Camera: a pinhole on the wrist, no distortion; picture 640 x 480 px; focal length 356.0 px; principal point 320.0 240.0 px. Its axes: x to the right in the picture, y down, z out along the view. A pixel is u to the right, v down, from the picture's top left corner.
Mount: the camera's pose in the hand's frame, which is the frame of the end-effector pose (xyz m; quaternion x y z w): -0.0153 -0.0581 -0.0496 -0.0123 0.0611 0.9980 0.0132
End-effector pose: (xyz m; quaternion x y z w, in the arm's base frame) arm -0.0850 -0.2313 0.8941 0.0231 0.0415 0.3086 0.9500
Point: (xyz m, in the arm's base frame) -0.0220 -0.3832 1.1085
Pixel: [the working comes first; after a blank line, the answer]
In the camera's frame: 0.0278 0.1200 0.2598

358.1 404.4
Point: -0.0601 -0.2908 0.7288
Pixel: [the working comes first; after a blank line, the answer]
In the camera's frame: -0.0085 0.0020 -0.1129

behind the camera
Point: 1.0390 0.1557 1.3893
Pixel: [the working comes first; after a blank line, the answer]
In the camera's frame: -1.1393 0.2963 0.5788

outside the picture
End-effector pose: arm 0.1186 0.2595 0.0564 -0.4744 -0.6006 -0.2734 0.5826
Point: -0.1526 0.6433 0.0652
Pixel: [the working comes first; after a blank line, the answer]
In the camera's frame: -0.0992 0.0901 0.4961

248.8 304.6
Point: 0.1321 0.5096 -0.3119
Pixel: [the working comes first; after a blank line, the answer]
In the camera's frame: 0.2710 -0.2035 0.3619

586.5 39.8
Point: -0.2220 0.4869 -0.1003
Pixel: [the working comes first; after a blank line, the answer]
In the camera's frame: 0.1076 0.1727 0.4119

413.0 389.3
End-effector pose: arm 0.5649 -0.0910 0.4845 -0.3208 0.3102 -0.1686 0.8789
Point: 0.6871 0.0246 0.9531
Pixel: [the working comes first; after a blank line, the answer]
In the camera's frame: 0.1389 0.2176 0.4451

431.1 414.0
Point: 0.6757 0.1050 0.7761
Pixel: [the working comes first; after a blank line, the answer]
In the camera's frame: 0.1163 0.0323 0.3896

426.3 269.5
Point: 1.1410 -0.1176 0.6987
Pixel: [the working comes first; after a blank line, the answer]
In the camera's frame: -0.3825 0.1040 0.5241

60.2 310.7
